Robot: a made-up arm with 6 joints.
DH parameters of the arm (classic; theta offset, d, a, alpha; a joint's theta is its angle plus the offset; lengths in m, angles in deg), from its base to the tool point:
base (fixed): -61.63 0 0.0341 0
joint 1: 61.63 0.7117 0.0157 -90
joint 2: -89.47 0 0.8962 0
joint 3: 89.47 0.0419 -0.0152 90
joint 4: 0 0.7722 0.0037 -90
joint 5: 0 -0.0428 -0.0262 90
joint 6: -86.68 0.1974 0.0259 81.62
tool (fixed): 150.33 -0.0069 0 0
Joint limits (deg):
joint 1: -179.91..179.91
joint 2: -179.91..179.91
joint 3: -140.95..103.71
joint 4: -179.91..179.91
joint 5: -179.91..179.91
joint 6: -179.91..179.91
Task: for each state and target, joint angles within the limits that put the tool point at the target. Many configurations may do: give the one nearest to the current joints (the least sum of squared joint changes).
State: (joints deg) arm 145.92 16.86 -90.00 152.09 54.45 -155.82
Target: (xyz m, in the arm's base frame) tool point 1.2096 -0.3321 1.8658
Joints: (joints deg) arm 170.52 -22.60 -43.45 150.44 34.82 -153.19
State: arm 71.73 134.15 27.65 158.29 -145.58 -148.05
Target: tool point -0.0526 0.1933 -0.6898
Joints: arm 94.63 157.36 29.65 165.02 -146.64 -146.09
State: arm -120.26 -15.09 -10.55 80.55 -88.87 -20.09
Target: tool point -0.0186 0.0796 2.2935
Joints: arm -132.41 -4.25 -5.73 108.18 -109.67 -22.03
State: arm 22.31 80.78 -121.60 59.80 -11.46 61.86
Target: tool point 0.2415 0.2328 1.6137
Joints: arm 45.24 82.36 -119.36 62.78 0.38 62.87
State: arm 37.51 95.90 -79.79 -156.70 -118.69 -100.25
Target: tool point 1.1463 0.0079 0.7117
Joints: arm -4.48 122.73 -93.29 -158.04 -130.59 -101.22
